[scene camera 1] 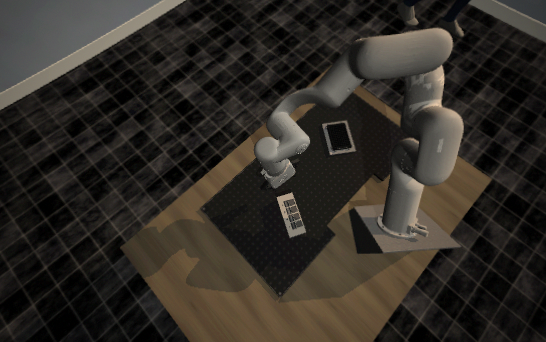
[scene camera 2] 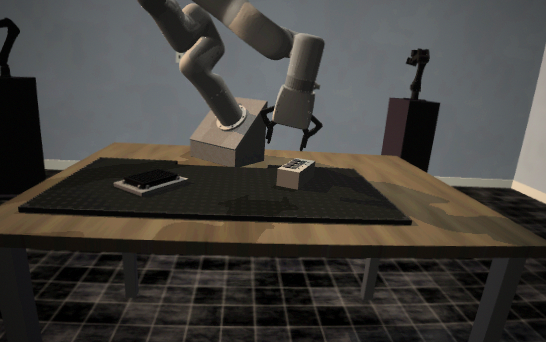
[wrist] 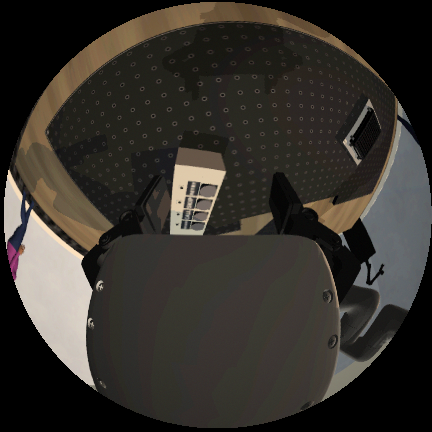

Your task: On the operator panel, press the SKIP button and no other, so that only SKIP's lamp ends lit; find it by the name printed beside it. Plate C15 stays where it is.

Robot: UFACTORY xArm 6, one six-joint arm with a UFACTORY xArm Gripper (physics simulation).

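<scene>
The operator panel is a pale box on the dark perforated mat. Its top has a row of several round grey buttons with dark name labels and small dots beside them. The names are too small to read, so I cannot tell which button is SKIP or whether a lamp is lit. My gripper is open and empty, raised above the panel's level and off to one side of it. A pale plate with a black block on it lies apart from the panel; no C15 marking is legible.
The perforated mat lies on a wooden table. The arm's base block stands at one side of the table. Dark pedestals stand beyond the table in scene camera 2.
</scene>
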